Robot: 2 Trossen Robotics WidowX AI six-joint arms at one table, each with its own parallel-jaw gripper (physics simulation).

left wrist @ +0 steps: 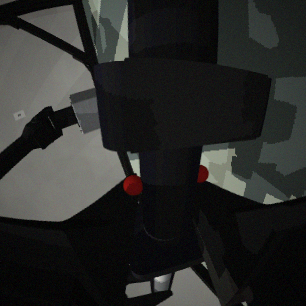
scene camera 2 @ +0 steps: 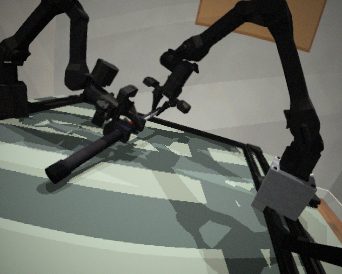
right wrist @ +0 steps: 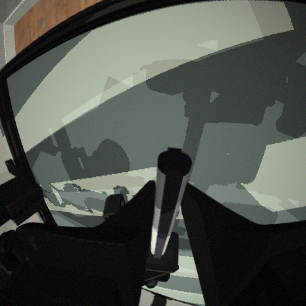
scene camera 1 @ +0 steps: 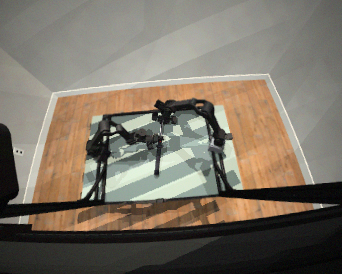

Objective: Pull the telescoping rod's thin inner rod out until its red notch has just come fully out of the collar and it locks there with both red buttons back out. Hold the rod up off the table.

Labels:
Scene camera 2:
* my left gripper: 140, 130
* my right gripper: 154, 114
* telescoping rod: 56, 172

